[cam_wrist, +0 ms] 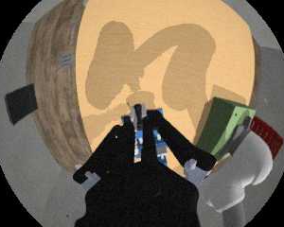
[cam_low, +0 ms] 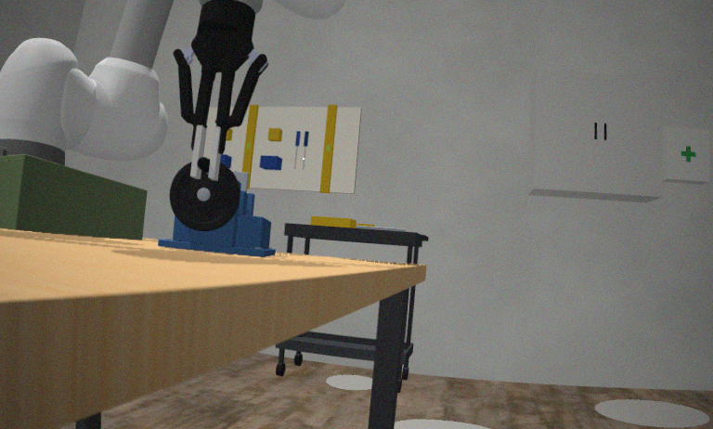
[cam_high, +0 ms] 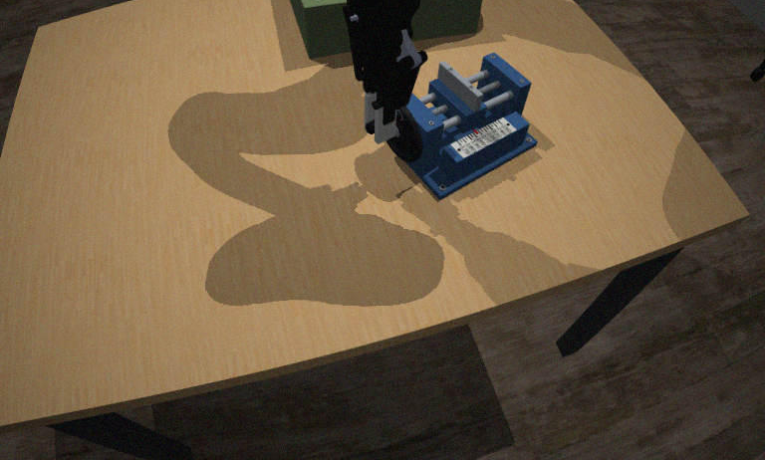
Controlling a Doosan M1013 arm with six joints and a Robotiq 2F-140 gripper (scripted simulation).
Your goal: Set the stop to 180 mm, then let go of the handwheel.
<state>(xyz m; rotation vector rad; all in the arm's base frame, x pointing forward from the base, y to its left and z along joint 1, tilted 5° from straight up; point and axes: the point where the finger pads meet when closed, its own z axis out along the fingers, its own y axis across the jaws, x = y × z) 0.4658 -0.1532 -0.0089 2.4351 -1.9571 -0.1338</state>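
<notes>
Now: hand 2 cm to the right of the handwheel, 2 cm above it and 1 cm past it. Also, from my hand: stop plate 14 cm to the left, 4 cm below, 2 cm behind.
</notes>
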